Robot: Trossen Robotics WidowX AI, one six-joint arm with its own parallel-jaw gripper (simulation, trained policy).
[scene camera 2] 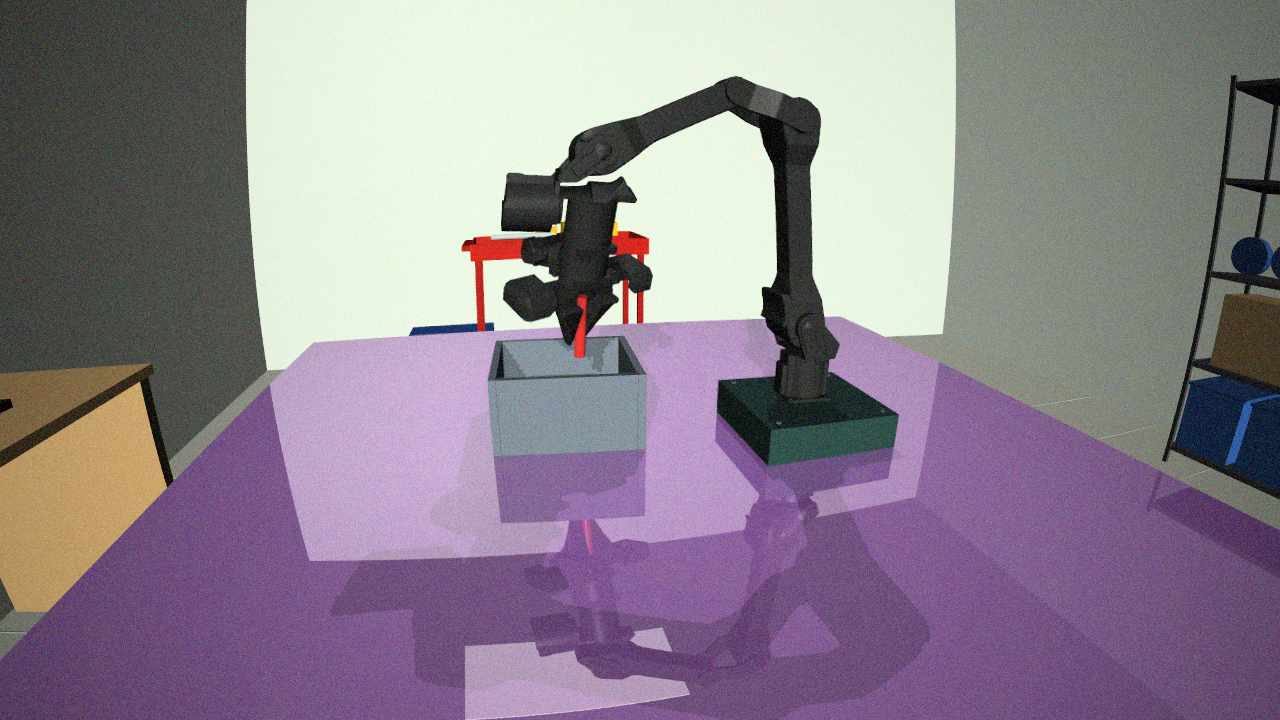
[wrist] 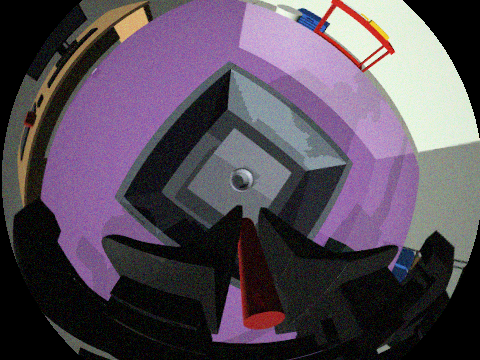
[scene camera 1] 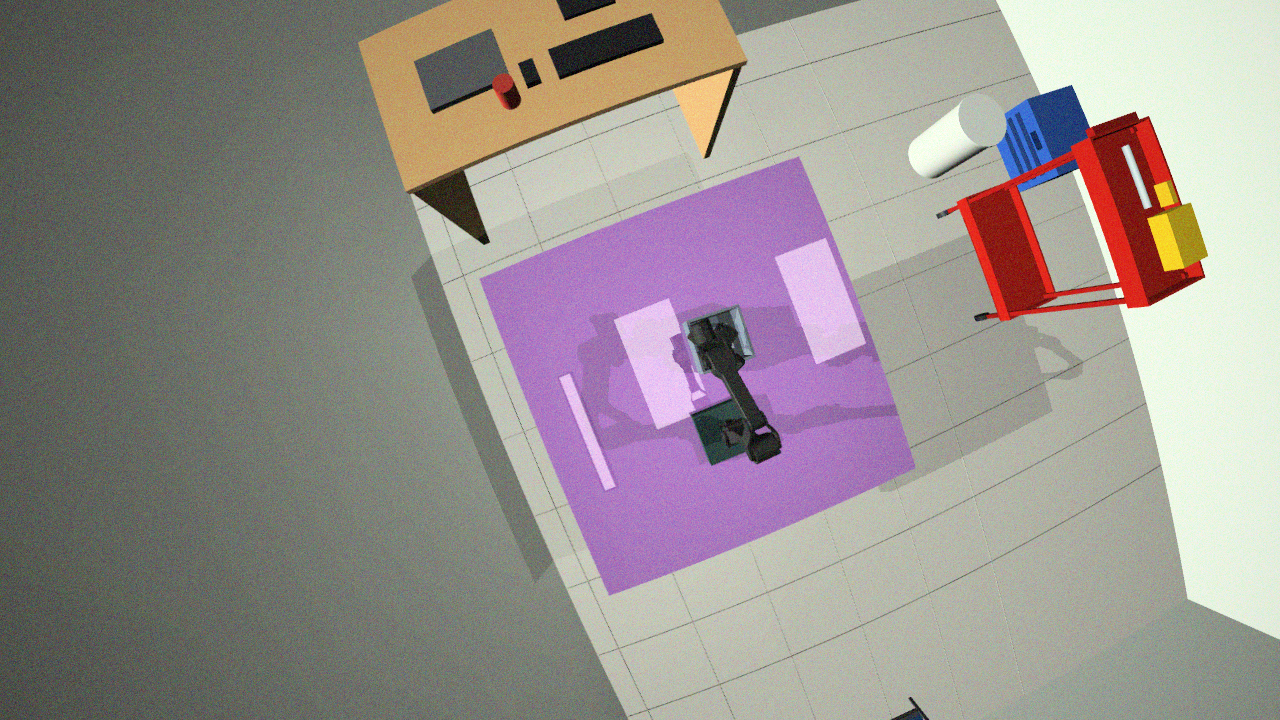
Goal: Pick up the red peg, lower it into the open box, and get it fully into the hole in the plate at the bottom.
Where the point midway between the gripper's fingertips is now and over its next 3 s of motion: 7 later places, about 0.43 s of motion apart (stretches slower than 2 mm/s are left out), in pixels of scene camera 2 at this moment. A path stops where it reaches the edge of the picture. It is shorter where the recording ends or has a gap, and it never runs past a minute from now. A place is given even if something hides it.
My gripper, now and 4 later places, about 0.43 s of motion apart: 573, 342; 556, 357; 551, 377; 534, 372; 534, 368
